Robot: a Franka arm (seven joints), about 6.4 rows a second.
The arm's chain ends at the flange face. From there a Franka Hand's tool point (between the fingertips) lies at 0.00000 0.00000 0.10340 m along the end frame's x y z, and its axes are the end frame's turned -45 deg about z.
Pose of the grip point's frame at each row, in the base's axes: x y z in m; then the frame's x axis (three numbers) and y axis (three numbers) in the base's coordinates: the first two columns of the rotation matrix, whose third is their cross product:
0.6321 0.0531 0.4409 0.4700 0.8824 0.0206 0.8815 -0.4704 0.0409
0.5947 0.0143 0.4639 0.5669 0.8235 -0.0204 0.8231 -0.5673 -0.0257
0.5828 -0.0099 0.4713 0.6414 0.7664 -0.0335 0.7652 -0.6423 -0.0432
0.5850 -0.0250 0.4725 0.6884 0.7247 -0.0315 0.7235 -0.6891 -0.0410
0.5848 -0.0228 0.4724 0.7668 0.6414 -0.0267 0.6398 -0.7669 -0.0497
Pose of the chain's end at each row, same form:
0.6274 0.0532 0.5442 0.9557 0.2913 0.0435 0.2910 -0.9566 0.0144
0.5981 0.0145 0.5672 0.9829 0.1812 -0.0326 0.1812 -0.9834 -0.0037
0.5884 -0.0101 0.5745 0.9946 0.0878 -0.0542 0.0875 -0.9961 -0.0069
0.5903 -0.0256 0.5758 0.9984 0.0252 -0.0513 0.0248 -0.9997 -0.0067
0.5902 -0.0250 0.5756 0.9946 -0.0887 -0.0540 -0.0898 -0.9958 -0.0163

